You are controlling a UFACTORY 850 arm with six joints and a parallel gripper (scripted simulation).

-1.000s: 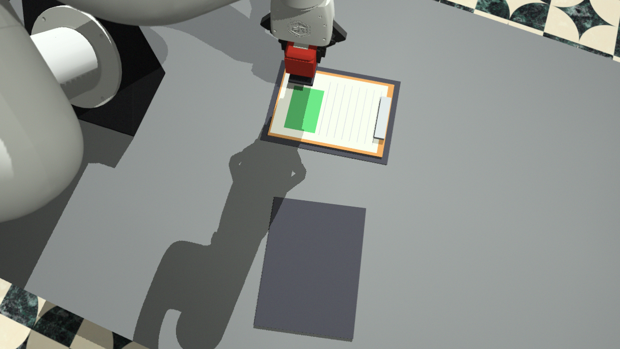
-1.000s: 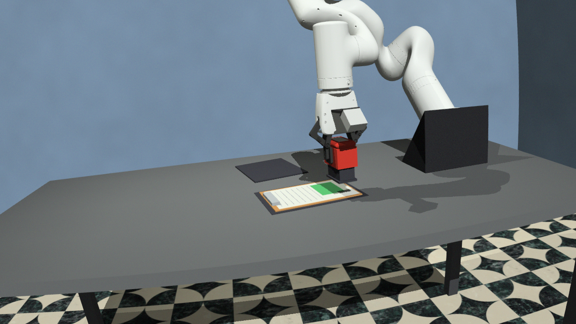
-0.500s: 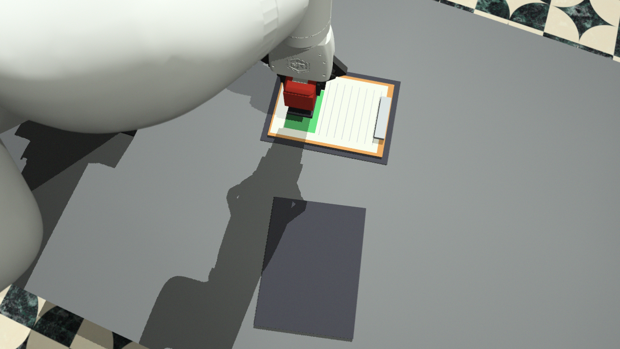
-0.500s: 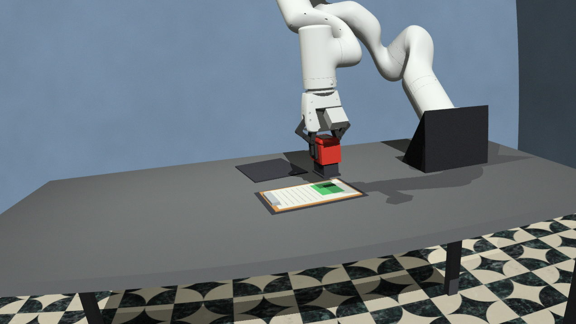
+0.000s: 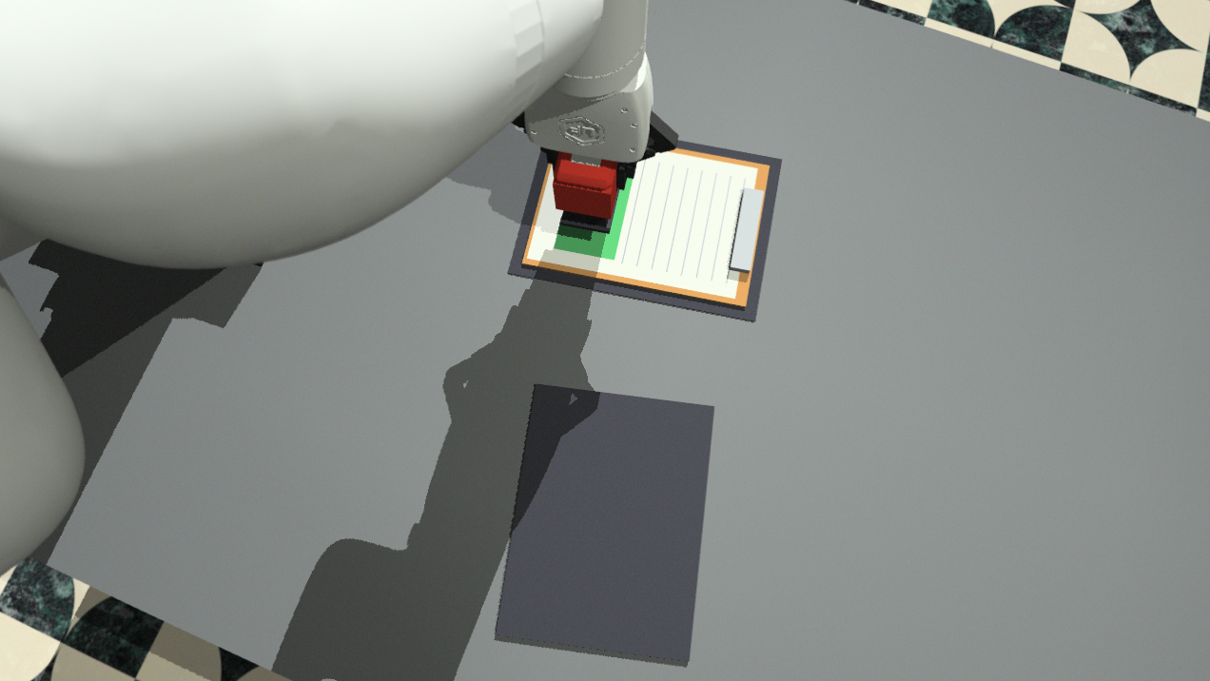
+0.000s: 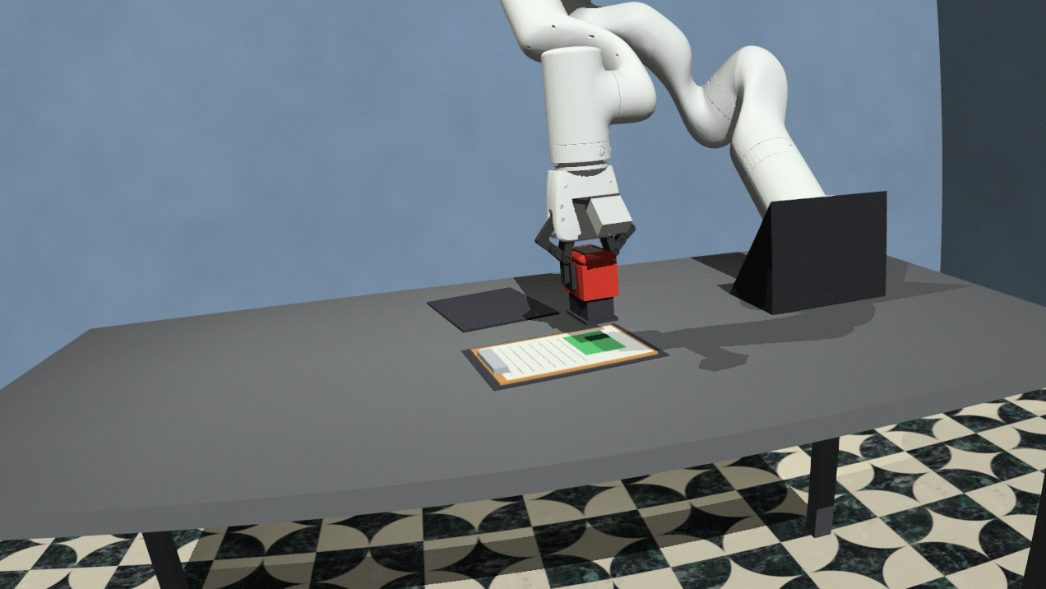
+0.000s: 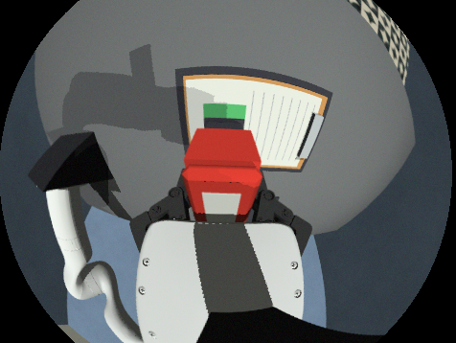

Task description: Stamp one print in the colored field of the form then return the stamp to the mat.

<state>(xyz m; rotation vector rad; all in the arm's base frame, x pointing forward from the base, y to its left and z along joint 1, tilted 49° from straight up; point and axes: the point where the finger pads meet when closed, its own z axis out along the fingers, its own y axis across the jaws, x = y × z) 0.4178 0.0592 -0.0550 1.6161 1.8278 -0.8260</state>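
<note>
The black base lies 5 cm below my hand. From my hand the other things lie so: dark mat: 11 cm ahead, 29 cm to the right, 10 cm below; form: 8 cm ahead, 2 cm to the left, 10 cm below; red stamp: 2 cm below.
</note>
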